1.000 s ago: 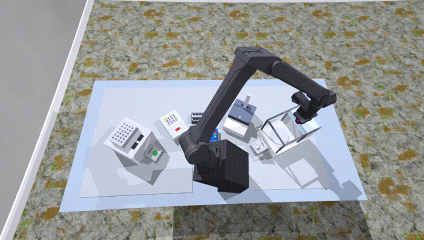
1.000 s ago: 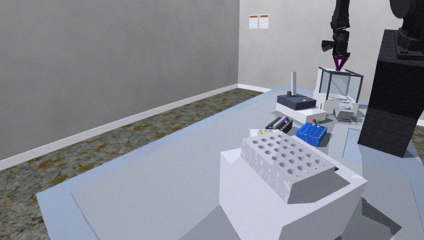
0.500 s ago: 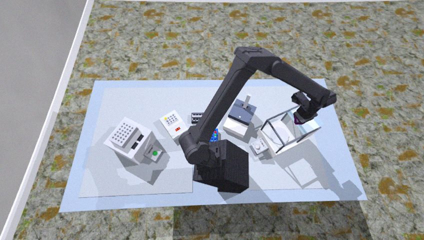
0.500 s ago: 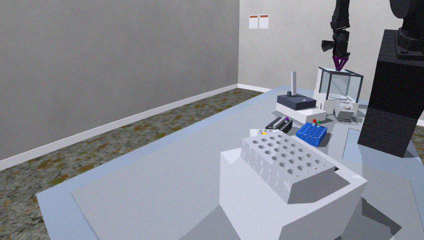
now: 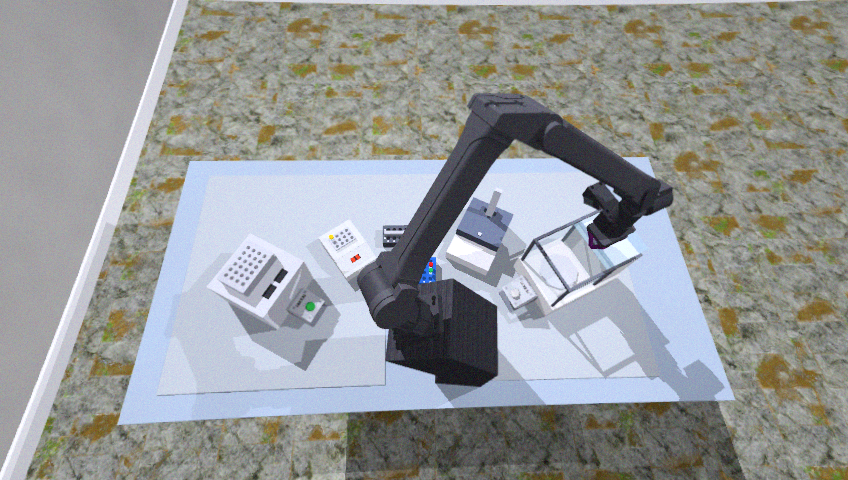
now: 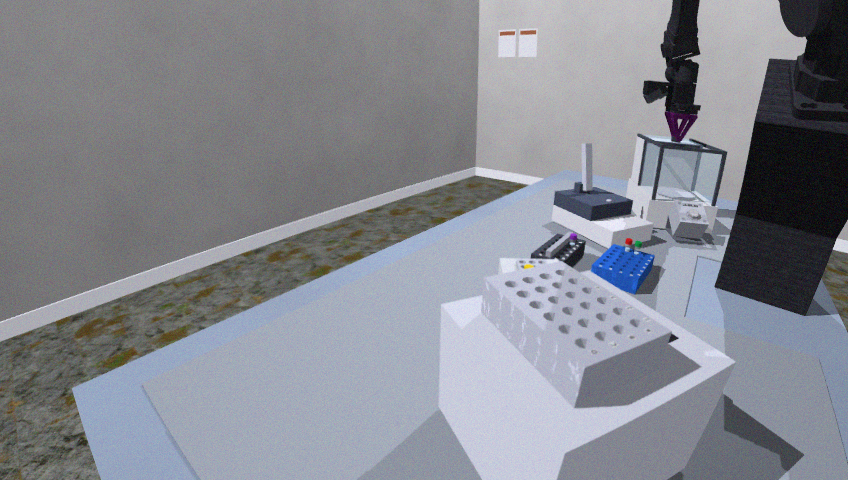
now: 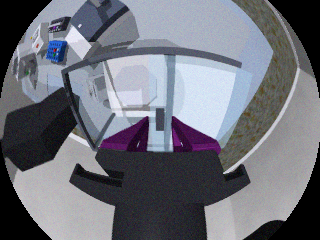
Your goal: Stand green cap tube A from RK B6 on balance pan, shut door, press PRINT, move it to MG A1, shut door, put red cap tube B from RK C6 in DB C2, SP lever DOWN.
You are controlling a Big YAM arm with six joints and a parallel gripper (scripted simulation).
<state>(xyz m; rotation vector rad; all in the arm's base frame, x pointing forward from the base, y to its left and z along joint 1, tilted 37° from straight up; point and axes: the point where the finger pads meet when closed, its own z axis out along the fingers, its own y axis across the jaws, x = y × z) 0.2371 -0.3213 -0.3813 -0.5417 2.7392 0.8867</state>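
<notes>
Right now my hand is 10 mm short of the balance door, 30 mm to the left of it and 10 mm above it. Also, from my hand: white print key: 80 mm behind, 190 mm to the left, 150 mm below; then SP lever: 180 mm ahead, 240 mm to the left, 80 mm below; then round pan: 20 mm behind, 60 mm to the left, 140 mm below.
</notes>
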